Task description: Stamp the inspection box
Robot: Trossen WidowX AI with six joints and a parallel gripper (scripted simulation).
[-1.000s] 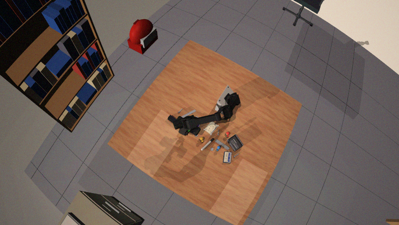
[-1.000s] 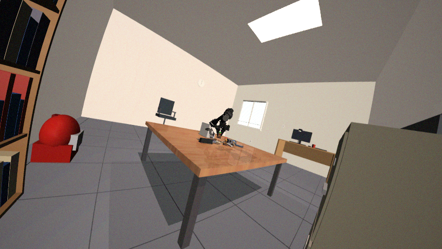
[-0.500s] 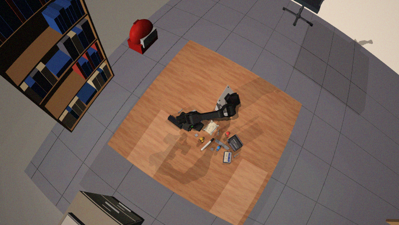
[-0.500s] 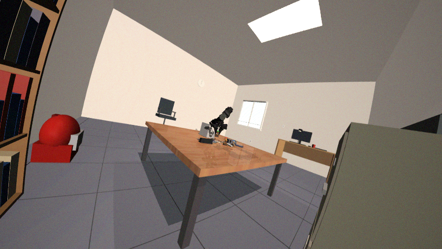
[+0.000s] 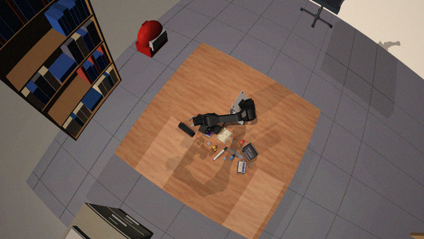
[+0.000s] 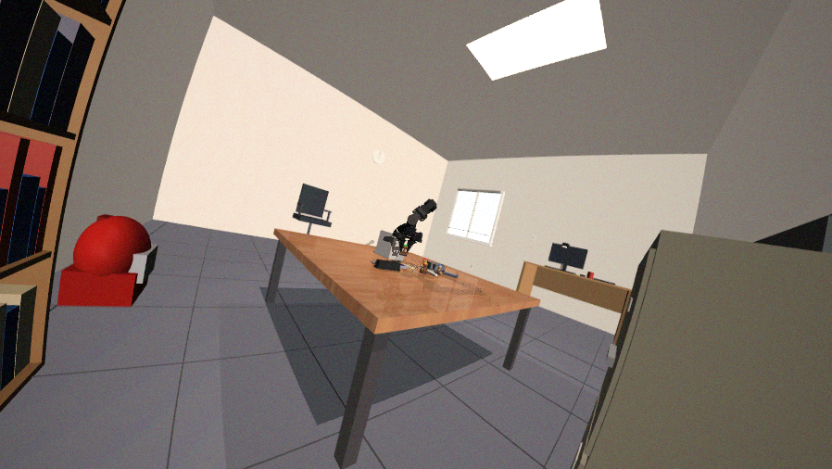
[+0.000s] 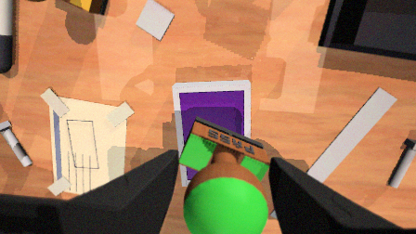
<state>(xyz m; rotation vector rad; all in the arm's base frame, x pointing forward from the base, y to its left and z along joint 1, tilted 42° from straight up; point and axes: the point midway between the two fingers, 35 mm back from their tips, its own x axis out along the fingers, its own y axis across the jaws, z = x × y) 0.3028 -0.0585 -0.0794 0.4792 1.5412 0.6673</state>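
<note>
The purple ink pad is 90 mm below my gripper tip and 20 mm behind it. Also, from my gripper tip: ruler (100 mm to the right, 90 mm below, 40 mm behind); then cream card (120 mm to the left, 90 mm below, 60 mm behind); then yellow stamp (120 mm to the left, 70 mm below, 70 mm ahead).
</note>
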